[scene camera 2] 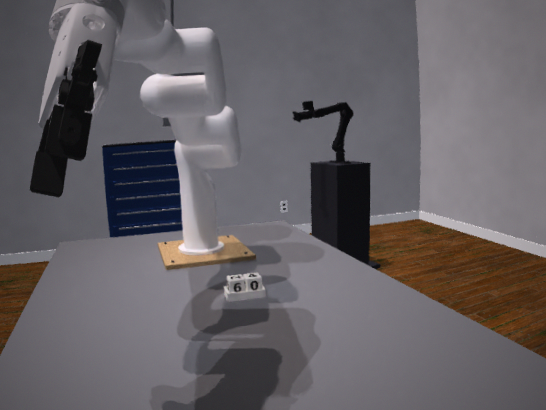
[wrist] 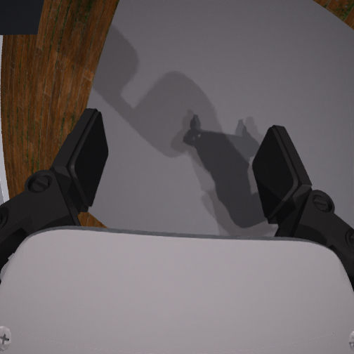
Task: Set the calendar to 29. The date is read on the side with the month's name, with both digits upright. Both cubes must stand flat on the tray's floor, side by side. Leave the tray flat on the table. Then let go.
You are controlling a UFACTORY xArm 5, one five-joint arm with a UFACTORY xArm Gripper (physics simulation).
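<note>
A small white tray [scene camera 2: 245, 295] lies flat on the table, with two white cubes side by side in it. The left cube [scene camera 2: 237, 287] shows an upright 6 towards the camera; its top digit is foreshortened and looks like a 2. The right cube [scene camera 2: 254, 285] shows an upright 0, with what looks like a 4 on top. No month's name can be read on the tray's visible side. My gripper [scene camera 2: 57, 165] [wrist: 184, 136] is open and empty, high above the table, up and to the left of the tray in the scene view. The tray and cubes do not show in the wrist view.
The grey table [scene camera 2: 125, 320] [wrist: 280, 65] carries shadows of the arm. The arm's wooden base plate [scene camera 2: 172, 257] lies behind the tray. A black pedestal [scene camera 2: 350, 210] with a small black arm [scene camera 2: 344, 125] stands beyond the table, and a blue cabinet [scene camera 2: 142, 190] stands behind.
</note>
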